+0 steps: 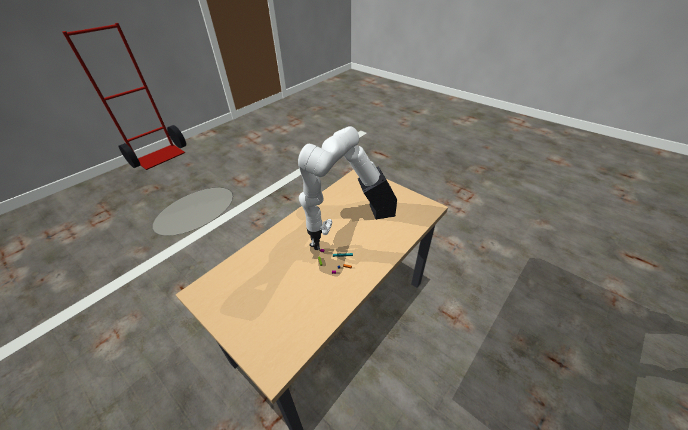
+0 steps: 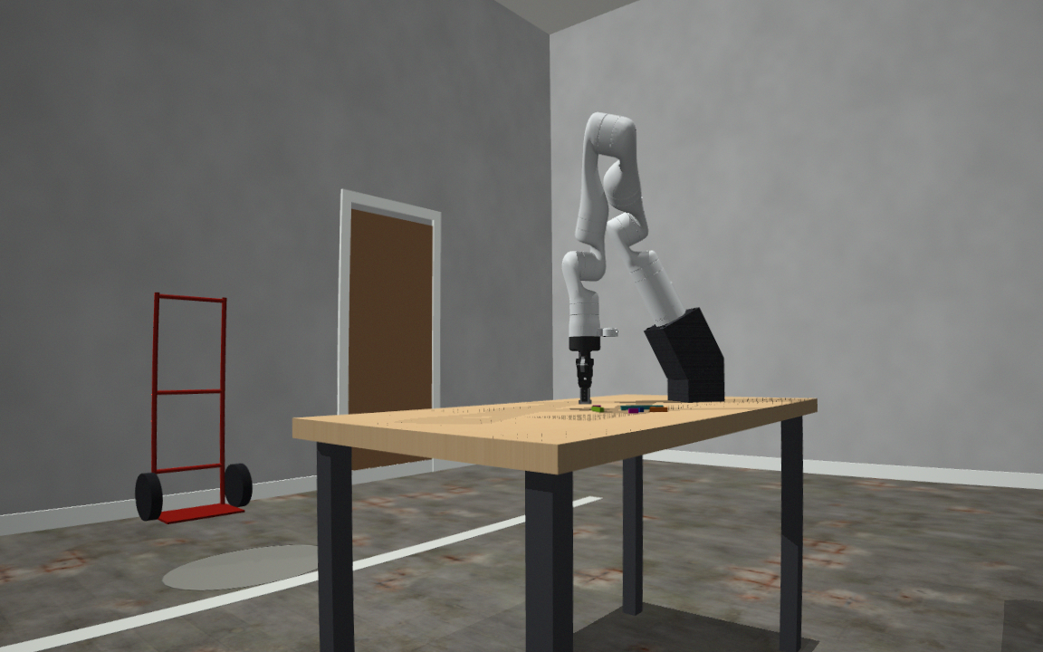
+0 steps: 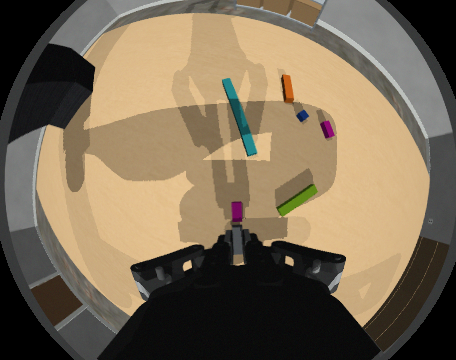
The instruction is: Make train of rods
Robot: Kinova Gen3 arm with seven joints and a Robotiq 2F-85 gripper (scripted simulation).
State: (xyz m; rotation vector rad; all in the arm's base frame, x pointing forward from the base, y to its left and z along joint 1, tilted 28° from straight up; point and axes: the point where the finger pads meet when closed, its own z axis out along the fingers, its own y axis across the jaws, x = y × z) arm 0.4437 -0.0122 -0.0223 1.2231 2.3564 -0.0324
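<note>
Right now my hand is 10 mm above the grey rod. From my hand the other things lie so: turquoise rod (60 mm behind, 120 mm to the left, 30 mm below); lime rod (40 mm ahead, 70 mm to the left, 30 mm below); blue rod (160 mm to the left, 30 mm below).
</note>
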